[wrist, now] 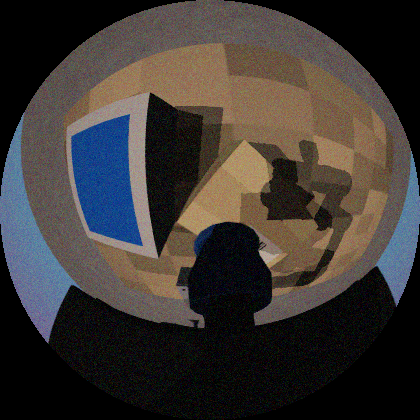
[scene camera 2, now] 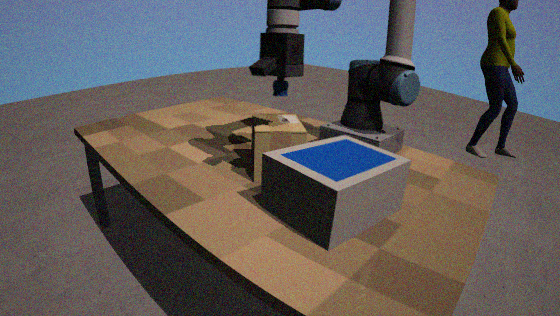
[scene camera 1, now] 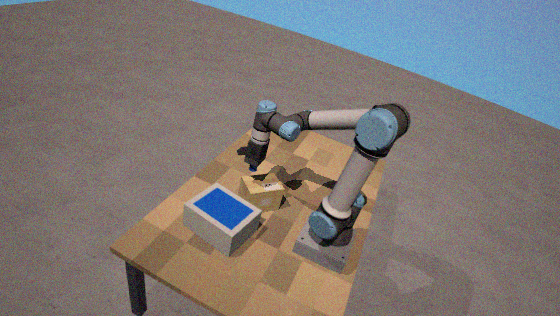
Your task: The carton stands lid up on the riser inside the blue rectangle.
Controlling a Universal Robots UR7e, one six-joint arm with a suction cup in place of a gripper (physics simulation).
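Pixels of known places: hand, tool point: (wrist: 226, 249) (scene camera 2: 280, 94) (scene camera 1: 252, 169); arm's base, link origin: (scene camera 2: 362, 124).
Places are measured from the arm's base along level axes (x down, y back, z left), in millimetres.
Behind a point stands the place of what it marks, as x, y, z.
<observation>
The tan carton (scene camera 1: 262, 197) {-25, -351, 8} (scene camera 2: 280, 139) {-38, -438, 14} (wrist: 220, 192) {-58, -428, -1} stands on the table beside the grey riser (scene camera 1: 207, 230) {5, -456, 288} (scene camera 2: 372, 202) {9, -476, 285} (wrist: 172, 175) {61, -423, 92}, apart from its top. A white printed label (scene camera 1: 271, 185) {-59, -342, -55} (scene camera 2: 286, 119) {-59, -347, -49} (wrist: 272, 254) {-59, -327, -79} lies on its top face, partly hidden in the wrist view. Shadow covers part of this face. The carton is turned at an angle to the riser. The blue rectangle (scene camera 1: 223, 207) {-49, -448, 190} (scene camera 2: 340, 160) {-49, -469, 197} (wrist: 105, 185) {-49, -449, 164} on the riser's top is bare. My suction gripper (scene camera 1: 253, 169) (scene camera 2: 280, 90) (wrist: 227, 245) is open, with a gap above the carton and nothing on its cup.
The arm's base (scene camera 1: 320, 250) {-2, -25, 129} (scene camera 2: 362, 134) {-2, -114, 62} stands on the wooden table (scene camera 1: 165, 225) {71, -640, 313} (scene camera 2: 280, 265) {71, -676, 234} (wrist: 185, 62) {71, -676, 50}, beyond the riser in scene camera 2. The arm's shadow falls across the table. A person in a yellow top (scene camera 2: 501, 40) is on the floor behind the table.
</observation>
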